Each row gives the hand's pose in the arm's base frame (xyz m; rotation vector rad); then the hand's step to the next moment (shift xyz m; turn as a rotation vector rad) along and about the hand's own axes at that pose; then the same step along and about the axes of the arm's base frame.
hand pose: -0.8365 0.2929 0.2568 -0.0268 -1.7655 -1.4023
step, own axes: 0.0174 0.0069 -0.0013 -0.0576 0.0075 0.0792
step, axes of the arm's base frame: -0.0068 -0.0066 0.0162 -0.0070 0.0933 -0.0298
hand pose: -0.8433 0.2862 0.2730 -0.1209 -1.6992 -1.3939
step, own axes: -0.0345 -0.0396 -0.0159 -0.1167 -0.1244 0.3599
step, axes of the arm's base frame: 0.0063 -0.0119 -0.0532 -0.2084 0.3029 -0.1531
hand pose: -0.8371 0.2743 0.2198 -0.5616 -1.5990 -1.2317
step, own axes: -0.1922 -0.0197 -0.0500 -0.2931 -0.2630 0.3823
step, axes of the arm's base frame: 0.0806 -0.0138 -0.1820 -0.2617 0.3071 -0.3721
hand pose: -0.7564 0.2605 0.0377 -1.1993 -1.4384 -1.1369
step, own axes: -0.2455 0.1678 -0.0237 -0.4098 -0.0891 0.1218
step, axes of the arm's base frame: 0.1946 -0.0423 -0.2221 -0.0547 0.0511 -0.4302
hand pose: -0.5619 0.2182 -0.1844 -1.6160 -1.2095 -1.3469
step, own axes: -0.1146 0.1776 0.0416 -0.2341 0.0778 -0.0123
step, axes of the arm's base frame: 0.1788 -0.0434 -0.1120 0.0642 -0.0874 -0.2219
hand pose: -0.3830 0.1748 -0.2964 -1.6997 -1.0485 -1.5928
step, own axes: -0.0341 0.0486 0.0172 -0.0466 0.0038 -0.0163
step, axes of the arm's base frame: 0.0510 -0.0163 -0.0309 -0.0045 -0.0229 -0.0437
